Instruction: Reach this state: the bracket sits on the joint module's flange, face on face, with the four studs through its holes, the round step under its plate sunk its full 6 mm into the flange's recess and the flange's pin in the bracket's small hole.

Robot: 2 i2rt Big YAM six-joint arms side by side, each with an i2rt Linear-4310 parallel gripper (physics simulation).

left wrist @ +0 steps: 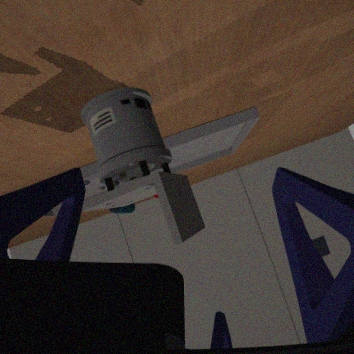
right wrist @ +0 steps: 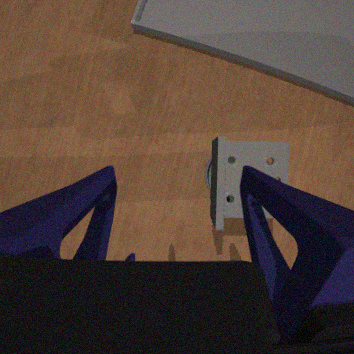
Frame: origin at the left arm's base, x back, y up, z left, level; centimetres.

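Seen in the pictures: left gripper, between the fingertips: (left wrist: 178, 178); right gripper, between the fingertips: (left wrist: 258, 303) (right wrist: 177, 176).
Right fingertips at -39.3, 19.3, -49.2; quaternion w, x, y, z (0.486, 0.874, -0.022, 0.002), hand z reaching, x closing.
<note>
Pixels of each thing's top centre, then the offset from my right fingertips to it, as dx, dy, dz. "spot": a spot on its surface instead. Level surfaces: height alone.
- grey joint module, centre of its top: (left wrist: 141, 186) (right wrist: 243, 178) +5.6, -11.8, +1.1
- grey tray, centre of its top: (left wrist: 131, 177) +17.7, -17.7, -20.3
- wooden table, height of its surface: dy -19.3
- small teal object, a spot on its surface: (left wrist: 123, 209) spot: +36.1, -15.6, -44.7
The grey joint module (left wrist: 125, 125) (right wrist: 208, 174) stands on the table; its black studs (left wrist: 144, 167) show at the flange in the left wrist view. The grey L-shaped bracket (left wrist: 182, 210) (right wrist: 252, 150) is over the flange end, its holed plate facing the module. Studs show in a gap between flange and plate. In the right wrist view the holes look empty, one showing wood colour through it. Whether the plate touches the stud tips is unclear; the step and the pin are not discernible. My left gripper (left wrist: 178, 178) is open, short of the bracket. My right gripper (right wrist: 177, 176) is partly open and empty; one finger overlaps the bracket in view.
A grey tray (left wrist: 215, 124) (right wrist: 245, 62) with a raised rim lies on the wooden table (left wrist: 225, 65) (right wrist: 75, 120) beyond the module. A small teal object (left wrist: 123, 209) and a red spot show near the bracket in the left wrist view. A blue finger tip (left wrist: 220, 330) shows low there.
</note>
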